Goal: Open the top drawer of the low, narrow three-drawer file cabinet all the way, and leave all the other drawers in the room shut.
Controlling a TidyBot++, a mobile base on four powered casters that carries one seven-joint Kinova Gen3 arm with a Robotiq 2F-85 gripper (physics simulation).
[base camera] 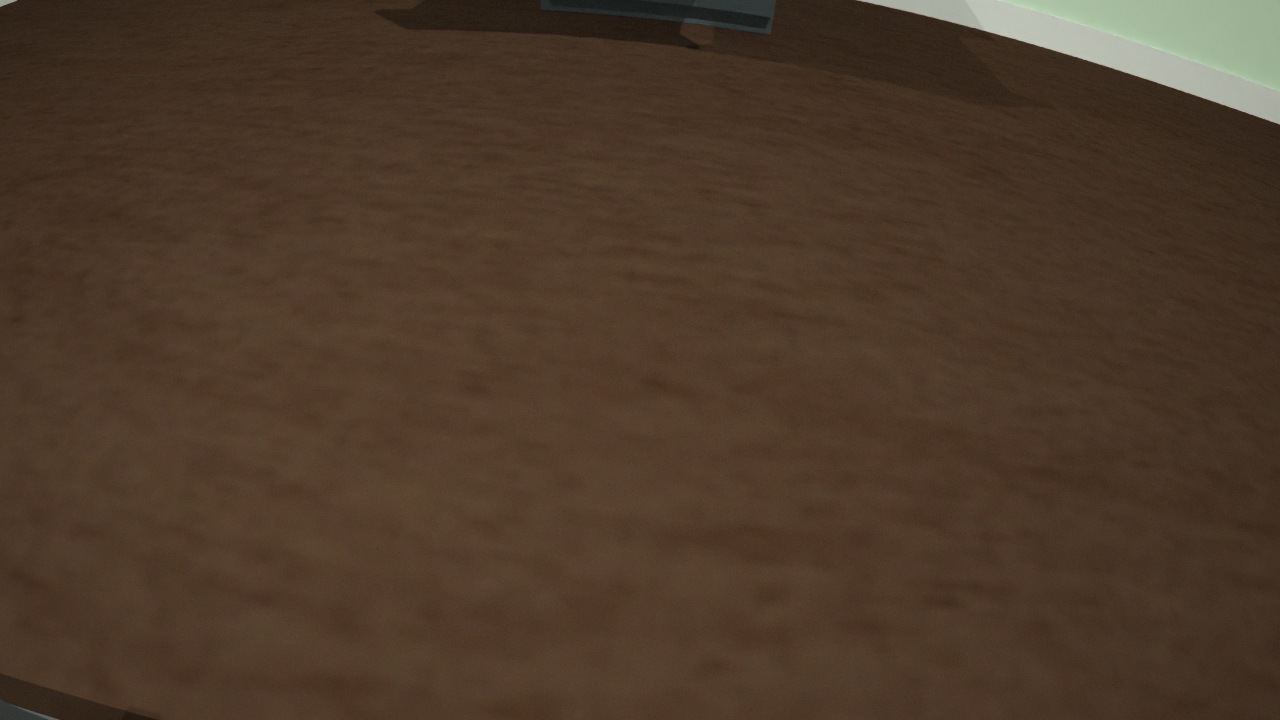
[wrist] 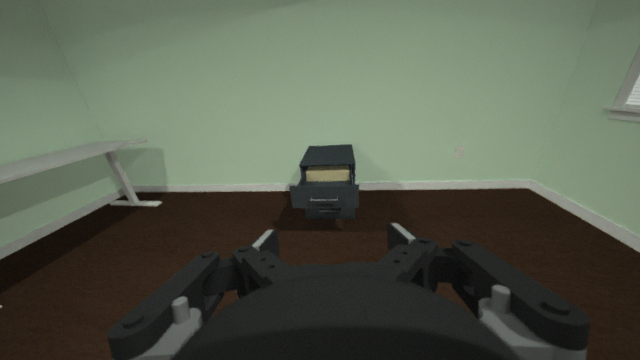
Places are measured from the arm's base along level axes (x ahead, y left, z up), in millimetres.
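Pixels of known places: gripper, fingertip midpoint: (wrist: 332, 238).
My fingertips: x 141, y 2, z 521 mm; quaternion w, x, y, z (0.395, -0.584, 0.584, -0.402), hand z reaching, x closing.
Note:
Ahead of a thing's pixels: the offset from my fingertips to its top centre. "*": to the spot under its first point. Level surfaces: height alone.
The low, dark blue-grey file cabinet (wrist: 330, 155) (base camera: 657, 10) stands against the far wall, and only its bottom edge shows at the top of the base camera view. In the wrist view its top drawer @[* dx +919, dy +20, dz -471 mm] (wrist: 325, 194) stands out well in front of the body, with a tan content visible inside behind the front. The lower drawer fronts @[dx +1269, dy +0, dz -726 mm] (wrist: 331, 214) sit back below it and look shut, partly hidden by the top drawer. My gripper (wrist: 332, 238) is open and empty, well away from the cabinet.
A white table @[dz -198 mm] (wrist: 60, 154) with a slanted leg stands along the left wall. A window (wrist: 625, 110) is on the right wall. A white baseboard (wrist: 430, 185) (base camera: 1118, 49) runs along the green walls. The floor @[dz -918 mm] (wrist: 400, 215) (base camera: 626, 358) is dark brown.

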